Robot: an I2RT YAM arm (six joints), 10 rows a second.
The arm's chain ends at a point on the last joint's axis. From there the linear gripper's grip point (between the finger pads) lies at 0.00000 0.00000 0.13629 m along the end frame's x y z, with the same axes.
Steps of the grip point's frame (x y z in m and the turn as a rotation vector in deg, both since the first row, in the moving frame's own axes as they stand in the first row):
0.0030 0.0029 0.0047 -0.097 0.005 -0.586
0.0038 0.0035 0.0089 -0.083 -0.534 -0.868
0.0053 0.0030 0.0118 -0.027 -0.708 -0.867
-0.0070 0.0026 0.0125 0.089 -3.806 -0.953
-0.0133 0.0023 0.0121 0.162 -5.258 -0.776
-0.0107 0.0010 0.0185 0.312 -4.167 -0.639
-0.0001 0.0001 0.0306 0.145 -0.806 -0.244
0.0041 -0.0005 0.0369 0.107 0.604 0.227
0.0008 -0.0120 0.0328 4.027 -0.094 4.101
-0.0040 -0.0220 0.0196 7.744 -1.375 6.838
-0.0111 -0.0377 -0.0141 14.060 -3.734 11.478
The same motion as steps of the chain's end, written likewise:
0.0030 0.0027 0.0047 -0.097 0.005 -0.586
0.0051 0.0033 0.0089 -0.083 -0.534 -0.868
0.0070 0.0029 0.0118 -0.027 -0.708 -0.867
0.0020 0.0027 0.0128 0.089 -3.806 -0.953
-0.0008 0.0026 0.0127 0.162 -5.258 -0.776
-0.0008 0.0017 0.0189 0.312 -4.167 -0.639
0.0018 0.0004 0.0306 0.145 -0.806 -0.244
0.0027 -0.0002 0.0369 0.107 0.604 0.227
0.0007 -0.0024 0.0331 4.027 -0.094 4.101
-0.0018 -0.0035 0.0209 7.744 -1.375 6.838
-0.0057 -0.0040 -0.0097 14.060 -3.734 11.478

